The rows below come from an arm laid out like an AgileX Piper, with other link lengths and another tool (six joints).
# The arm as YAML. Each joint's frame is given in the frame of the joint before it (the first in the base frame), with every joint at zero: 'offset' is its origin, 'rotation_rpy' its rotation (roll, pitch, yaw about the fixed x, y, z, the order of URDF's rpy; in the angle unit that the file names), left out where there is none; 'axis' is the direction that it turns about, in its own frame. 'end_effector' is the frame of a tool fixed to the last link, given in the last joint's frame.
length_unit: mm
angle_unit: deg
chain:
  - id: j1
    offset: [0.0, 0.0, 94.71]
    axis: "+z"
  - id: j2
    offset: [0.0, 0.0, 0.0]
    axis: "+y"
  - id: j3
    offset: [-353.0, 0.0, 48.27]
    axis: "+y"
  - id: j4
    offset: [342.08, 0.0, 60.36]
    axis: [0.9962, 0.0, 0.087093]
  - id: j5
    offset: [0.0, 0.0, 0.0]
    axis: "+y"
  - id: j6
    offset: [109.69, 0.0, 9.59]
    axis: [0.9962, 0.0, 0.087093]
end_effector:
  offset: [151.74, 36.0, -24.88]
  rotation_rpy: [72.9, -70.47, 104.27]
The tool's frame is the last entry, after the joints.
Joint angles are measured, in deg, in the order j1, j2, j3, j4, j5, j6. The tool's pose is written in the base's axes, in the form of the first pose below.
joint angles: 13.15, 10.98, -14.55, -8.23, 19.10, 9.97
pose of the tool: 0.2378 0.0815 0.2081 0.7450 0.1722 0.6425 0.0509
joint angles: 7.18, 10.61, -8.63, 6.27, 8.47, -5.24
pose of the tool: 0.2526 0.0729 0.1941 0.7196 0.1544 0.6734 0.0697
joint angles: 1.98, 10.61, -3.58, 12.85, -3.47, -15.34
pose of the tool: 0.2680 0.0401 0.1918 0.6829 0.1247 0.7066 0.1373
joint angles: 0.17, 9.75, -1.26, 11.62, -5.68, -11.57
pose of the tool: 0.2684 0.0316 0.1827 0.6835 0.0956 0.7108 0.1359
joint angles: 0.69, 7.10, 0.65, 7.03, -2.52, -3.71
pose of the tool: 0.2615 0.0399 0.1629 0.7001 0.0863 0.7010 0.1056
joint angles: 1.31, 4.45, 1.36, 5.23, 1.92, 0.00
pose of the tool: 0.2543 0.0459 0.1488 0.7160 0.0835 0.6878 0.0857
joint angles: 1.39, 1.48, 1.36, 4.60, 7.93, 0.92
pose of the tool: 0.2458 0.0483 0.1353 0.7337 0.0877 0.6691 0.0791
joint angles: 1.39, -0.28, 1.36, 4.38, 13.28, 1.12
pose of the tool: 0.2382 0.0497 0.1193 0.7538 0.0933 0.6461 0.0749
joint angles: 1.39, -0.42, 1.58, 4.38, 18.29, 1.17
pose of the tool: 0.2301 0.0512 0.0962 0.7813 0.0995 0.6122 0.0693
